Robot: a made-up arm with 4 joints.
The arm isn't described. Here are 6 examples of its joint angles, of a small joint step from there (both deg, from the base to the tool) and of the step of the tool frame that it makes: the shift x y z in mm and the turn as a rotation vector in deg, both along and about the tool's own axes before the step.
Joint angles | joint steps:
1: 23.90 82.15 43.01 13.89 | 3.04 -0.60 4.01 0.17
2: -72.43 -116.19 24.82 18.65 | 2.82 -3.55 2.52 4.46
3: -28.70 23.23 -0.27 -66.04 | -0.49 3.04 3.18 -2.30
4: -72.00 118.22 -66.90 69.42 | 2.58 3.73 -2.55 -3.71
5: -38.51 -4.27 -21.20 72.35 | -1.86 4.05 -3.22 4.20
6: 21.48 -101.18 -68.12 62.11 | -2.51 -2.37 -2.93 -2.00
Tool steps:
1: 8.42 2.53 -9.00 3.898 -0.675 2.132
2: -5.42 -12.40 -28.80 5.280 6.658 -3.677
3: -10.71 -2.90 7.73 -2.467 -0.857 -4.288
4: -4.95 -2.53 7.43 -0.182 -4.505 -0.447
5: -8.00 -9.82 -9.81 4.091 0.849 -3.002
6: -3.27 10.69 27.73 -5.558 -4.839 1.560
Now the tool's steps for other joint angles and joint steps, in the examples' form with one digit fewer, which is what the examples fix.
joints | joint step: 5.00 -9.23 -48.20 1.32 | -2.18 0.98 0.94 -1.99
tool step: -2.0 1.2 1.3 1.60 -2.54 -0.03
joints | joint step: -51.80 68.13 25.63 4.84 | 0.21 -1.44 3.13 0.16
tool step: 0.3 -1.0 -8.5 2.74 0.51 -0.21
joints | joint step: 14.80 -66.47 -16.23 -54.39 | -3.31 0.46 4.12 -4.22
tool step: -5.3 -1.1 13.7 -1.88 -6.34 -2.74
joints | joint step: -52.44 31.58 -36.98 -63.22 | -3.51 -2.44 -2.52 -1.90
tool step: 7.5 6.1 3.1 1.92 -3.42 3.06
